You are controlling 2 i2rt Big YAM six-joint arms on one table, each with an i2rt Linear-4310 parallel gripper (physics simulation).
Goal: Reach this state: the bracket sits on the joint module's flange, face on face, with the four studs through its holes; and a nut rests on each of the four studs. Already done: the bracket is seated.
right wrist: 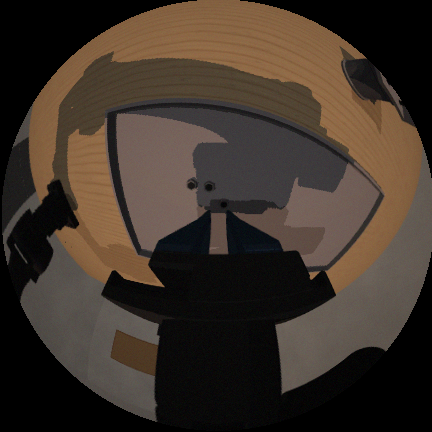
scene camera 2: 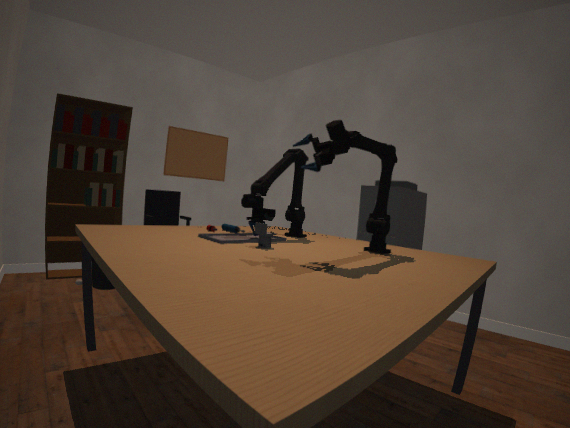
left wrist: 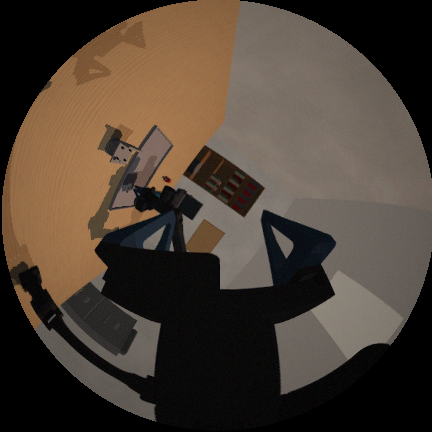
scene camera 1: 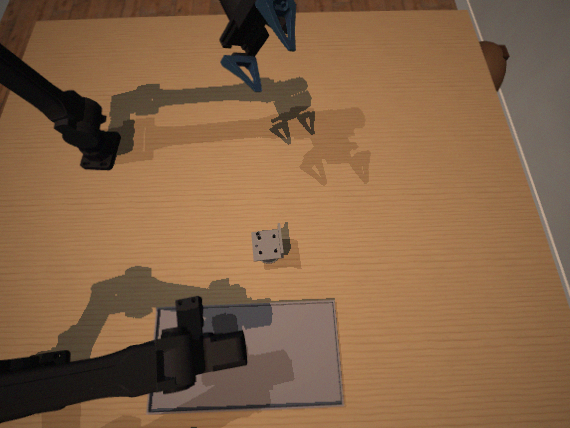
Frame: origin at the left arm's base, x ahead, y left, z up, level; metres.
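Seen in the pictures: left gripper, fingertip midpoint: [scene camera 2: 296, 156] [left wrist: 217, 214] [scene camera 1: 274, 72]; right gripper, fingertip midpoint: [right wrist: 218, 214] [scene camera 2: 256, 235] [left wrist: 133, 186]; left arm's base, origin of the base link: [scene camera 2: 377, 251] [scene camera 1: 102, 151]; right arm's base, origin of the base link: [right wrist: 62, 203] [scene camera 2: 295, 236].
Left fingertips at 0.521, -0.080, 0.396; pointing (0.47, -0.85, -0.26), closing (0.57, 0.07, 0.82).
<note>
Pixels of each thing's top centre, then the offset from my left fingertips to it, as dx, dy, dz. "spot": a spot on its surface instead.
- grey tray, middle of its top: [right wrist: 282, 229] [scene camera 1: 245, 354] [scene camera 2: 243, 236] [left wrist: 142, 172] -0.052, -0.433, -0.380
- red thing, middle of its top: [scene camera 2: 212, 225] -0.017, -0.734, -0.361
- blue thing, surface spot: [scene camera 2: 230, 228] spot: -0.129, -0.711, -0.373
The grey bracket [scene camera 1: 267, 245] sits on the joint module in the middle of the table, with four dark spots at its holes; it also shows in the left wrist view [left wrist: 119, 151]. I cannot tell whether nuts are on the studs. Three small dark nuts lie on the grey tray [right wrist: 241, 181]: two side by side [right wrist: 200, 185] and one [right wrist: 223, 204] just beyond my right gripper's fingertips. My right gripper [right wrist: 218, 214] hangs low over the tray, shut to a narrow slit, holding nothing. My left gripper [scene camera 1: 271, 64] is wide open and empty, high above the table's far side.
The tray [scene camera 1: 248, 354] lies near the front edge, partly under my right arm [scene camera 1: 202, 350]. My left arm's base [scene camera 1: 97, 156] stands at the left. A red thing [scene camera 2: 210, 228] and a blue thing [scene camera 2: 230, 228] lie beyond the tray. A brown object [scene camera 1: 495, 62] sits off the right edge.
</note>
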